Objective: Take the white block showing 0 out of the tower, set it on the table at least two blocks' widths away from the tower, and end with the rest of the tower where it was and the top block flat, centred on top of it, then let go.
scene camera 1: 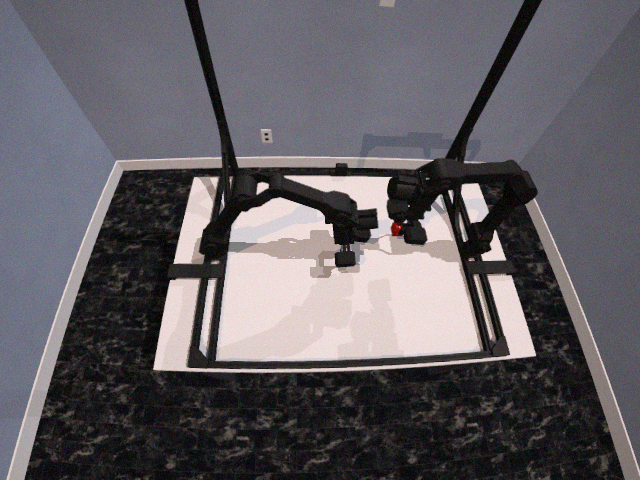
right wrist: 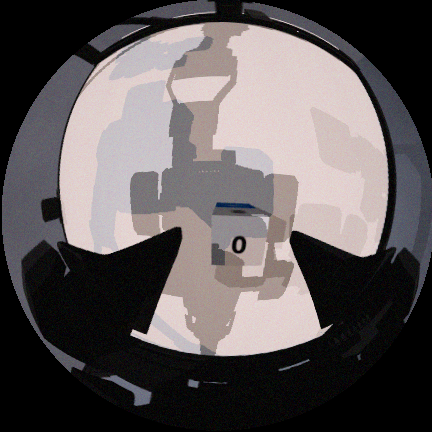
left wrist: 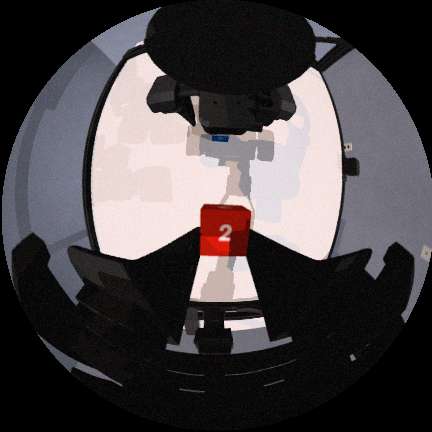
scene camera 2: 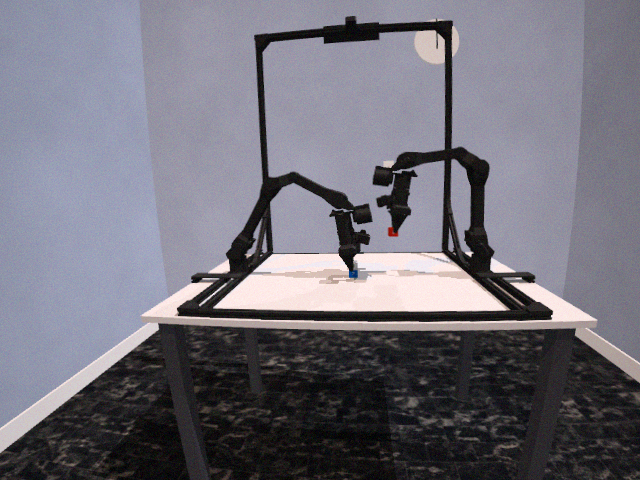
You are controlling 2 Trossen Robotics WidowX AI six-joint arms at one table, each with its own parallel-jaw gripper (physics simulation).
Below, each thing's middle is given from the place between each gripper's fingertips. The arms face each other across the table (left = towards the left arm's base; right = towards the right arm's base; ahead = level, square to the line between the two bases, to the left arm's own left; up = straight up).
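My left hand is right at the red block showing 2 [left wrist: 224,228]. As for my right hand, measured from the red block showing 2, it is 130 mm below it and 150 mm to the right of it.
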